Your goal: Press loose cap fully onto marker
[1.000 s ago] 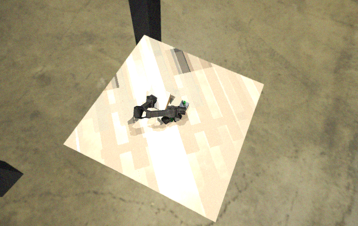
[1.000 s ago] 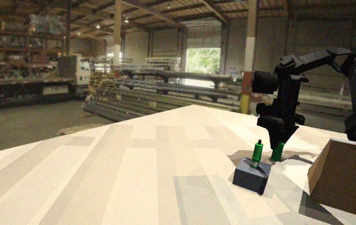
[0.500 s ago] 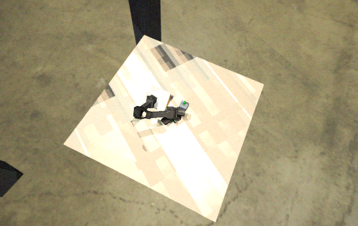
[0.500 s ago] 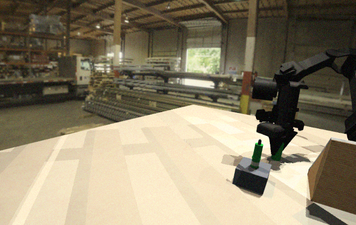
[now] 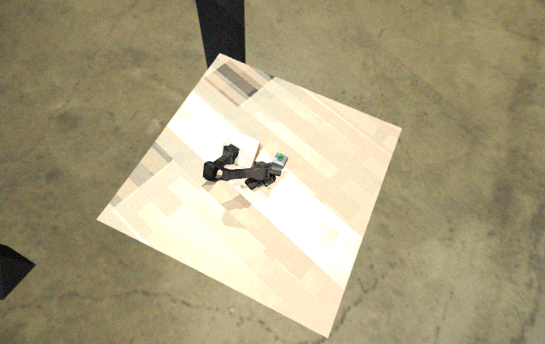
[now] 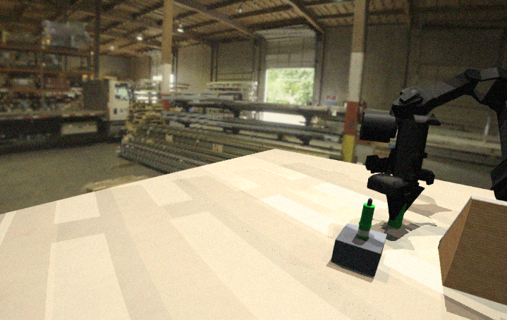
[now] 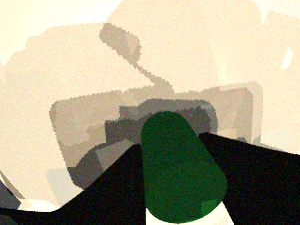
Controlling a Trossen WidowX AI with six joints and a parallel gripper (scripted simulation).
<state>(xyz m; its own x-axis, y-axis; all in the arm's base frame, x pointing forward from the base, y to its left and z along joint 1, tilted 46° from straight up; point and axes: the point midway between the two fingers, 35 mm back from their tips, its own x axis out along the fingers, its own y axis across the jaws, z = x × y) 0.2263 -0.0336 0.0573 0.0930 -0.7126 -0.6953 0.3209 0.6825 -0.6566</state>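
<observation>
Now: the grey holder block 30 mm ahead of my gripper tip and 170 mm to the left of it. From my gripper tip the other things lie so: green cap (10 mm above).
</observation>
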